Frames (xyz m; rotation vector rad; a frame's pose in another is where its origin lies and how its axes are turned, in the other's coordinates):
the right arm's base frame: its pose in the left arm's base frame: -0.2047 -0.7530 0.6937 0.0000 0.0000 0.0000
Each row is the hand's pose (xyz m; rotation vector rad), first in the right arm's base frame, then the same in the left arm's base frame.
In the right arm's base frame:
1: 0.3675 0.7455 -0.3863 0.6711 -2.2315 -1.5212
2: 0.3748 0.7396 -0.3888 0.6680 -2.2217 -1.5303
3: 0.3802 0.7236 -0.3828 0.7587 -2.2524 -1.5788
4: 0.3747 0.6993 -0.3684 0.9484 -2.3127 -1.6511
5: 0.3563 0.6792 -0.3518 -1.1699 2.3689 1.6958
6: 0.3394 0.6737 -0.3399 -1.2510 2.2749 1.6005
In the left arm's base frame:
1: 0.1628 -0.0075 0.3074 0.6711 -2.2315 -1.5212
2: 0.1701 -0.0134 0.3049 0.6680 -2.2217 -1.5303
3: 0.1755 -0.0294 0.3109 0.7587 -2.2524 -1.5788
4: 0.1700 -0.0537 0.3253 0.9484 -2.3127 -1.6511
5: 0.1516 -0.0738 0.3419 -1.1699 2.3689 1.6958
6: 0.1347 -0.0793 0.3538 -1.2510 2.2749 1.6005

